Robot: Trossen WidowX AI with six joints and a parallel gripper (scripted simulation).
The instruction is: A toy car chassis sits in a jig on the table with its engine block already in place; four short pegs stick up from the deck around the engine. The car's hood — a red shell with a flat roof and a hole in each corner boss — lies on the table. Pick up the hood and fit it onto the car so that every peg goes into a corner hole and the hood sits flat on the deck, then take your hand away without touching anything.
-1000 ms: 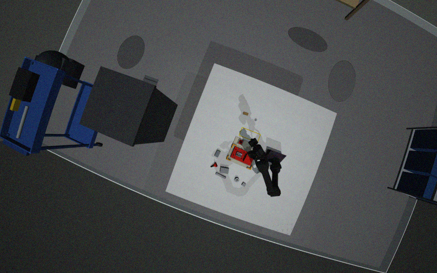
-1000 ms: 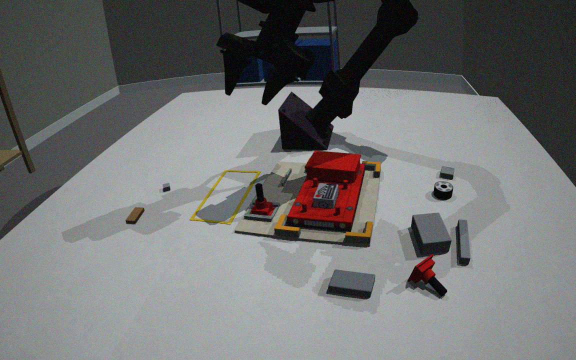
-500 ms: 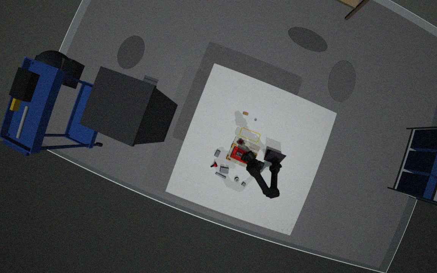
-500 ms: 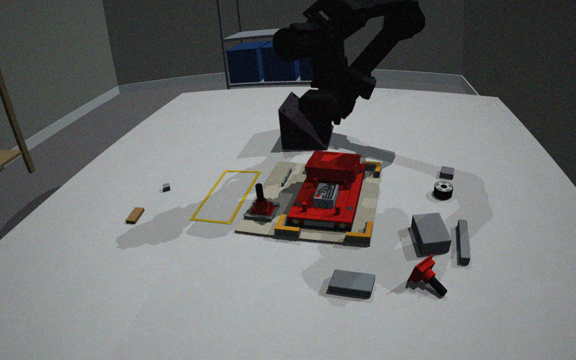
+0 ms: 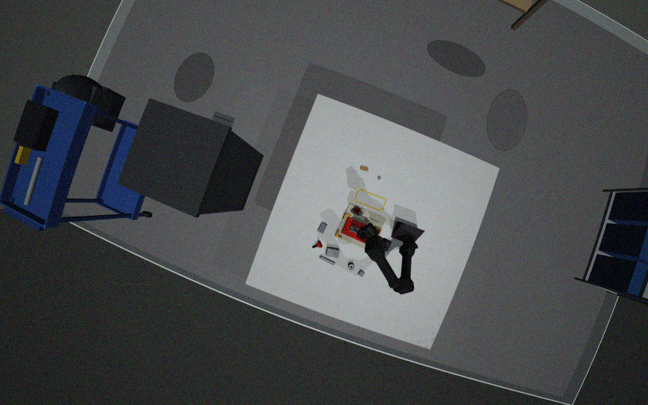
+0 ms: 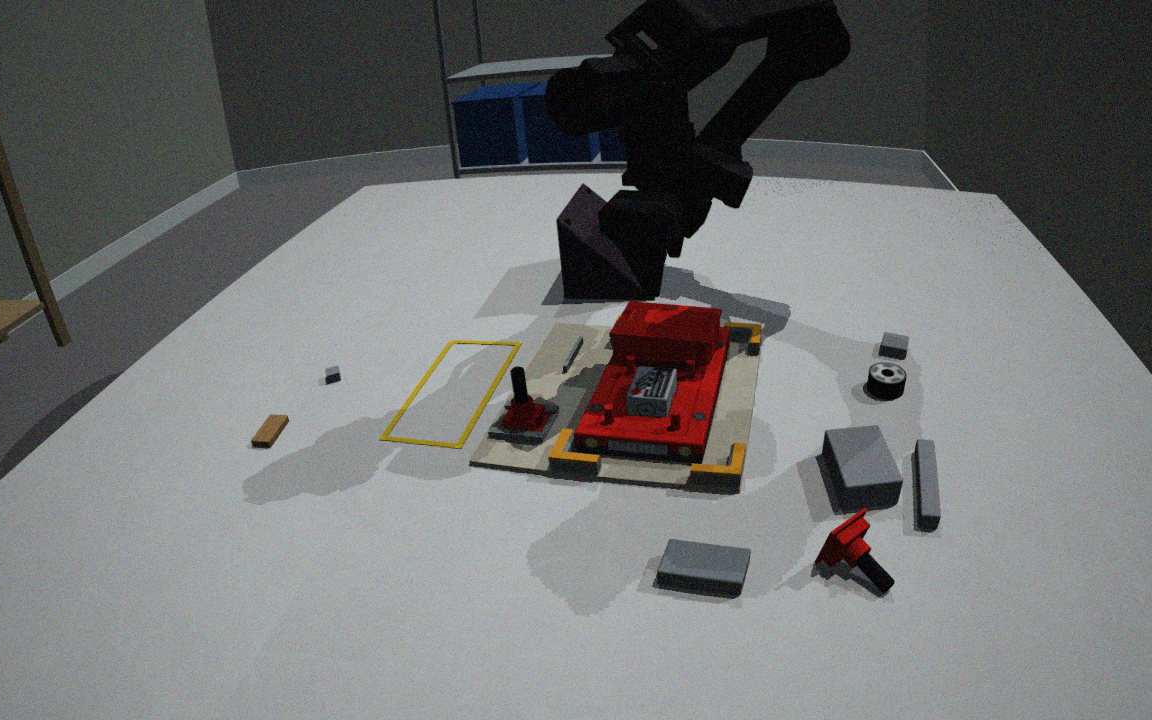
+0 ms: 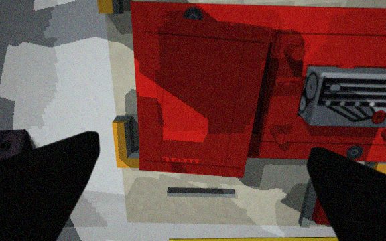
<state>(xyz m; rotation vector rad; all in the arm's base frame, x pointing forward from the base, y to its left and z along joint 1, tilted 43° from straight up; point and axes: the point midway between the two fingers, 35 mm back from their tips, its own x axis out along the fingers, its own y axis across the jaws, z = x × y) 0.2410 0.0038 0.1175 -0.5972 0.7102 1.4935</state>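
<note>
The red hood is 60 mm below my gripper tip. From my gripper tip the other things lie so: grey engine block 100 mm ahead, 10 mm to the left, 70 mm below; then grey bar 160 mm ahead, 250 mm to the left, 90 mm below; then black wheel 10 mm ahead, 230 mm to the left, 90 mm below.
</note>
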